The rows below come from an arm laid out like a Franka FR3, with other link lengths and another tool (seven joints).
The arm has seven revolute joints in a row. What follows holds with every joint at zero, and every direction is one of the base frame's.
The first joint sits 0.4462 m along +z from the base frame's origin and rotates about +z.
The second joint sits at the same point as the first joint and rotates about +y.
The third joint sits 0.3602 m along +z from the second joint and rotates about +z.
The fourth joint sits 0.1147 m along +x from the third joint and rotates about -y.
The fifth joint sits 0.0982 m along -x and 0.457 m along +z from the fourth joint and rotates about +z.
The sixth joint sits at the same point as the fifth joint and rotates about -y.
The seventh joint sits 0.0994 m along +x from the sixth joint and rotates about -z.
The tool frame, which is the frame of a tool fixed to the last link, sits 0.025 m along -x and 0.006 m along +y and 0.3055 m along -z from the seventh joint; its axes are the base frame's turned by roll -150.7, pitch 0 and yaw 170.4 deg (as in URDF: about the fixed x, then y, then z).
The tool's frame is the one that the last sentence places.
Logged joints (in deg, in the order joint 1, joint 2, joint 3, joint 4, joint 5, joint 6, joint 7), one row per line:
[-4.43 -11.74 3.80 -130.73 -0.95 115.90 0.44]
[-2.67 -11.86 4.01 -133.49 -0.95 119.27 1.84]
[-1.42 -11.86 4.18 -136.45 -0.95 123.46 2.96]
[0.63 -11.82 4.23 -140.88 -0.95 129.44 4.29]
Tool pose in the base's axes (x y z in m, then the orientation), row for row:
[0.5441 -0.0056 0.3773 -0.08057 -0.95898 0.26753 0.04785]
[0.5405 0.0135 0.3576 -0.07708 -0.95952 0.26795 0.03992]
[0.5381 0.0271 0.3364 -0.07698 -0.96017 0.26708 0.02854]
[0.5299 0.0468 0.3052 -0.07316 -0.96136 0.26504 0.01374]
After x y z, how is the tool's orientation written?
As a quaternion, x y z w.
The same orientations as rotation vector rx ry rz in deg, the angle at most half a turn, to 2 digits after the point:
[-14.08 -167.55 46.74]
[-13.53 -168.46 47.04]
[-13.61 -169.76 47.22]
[-13.05 -171.55 47.29]

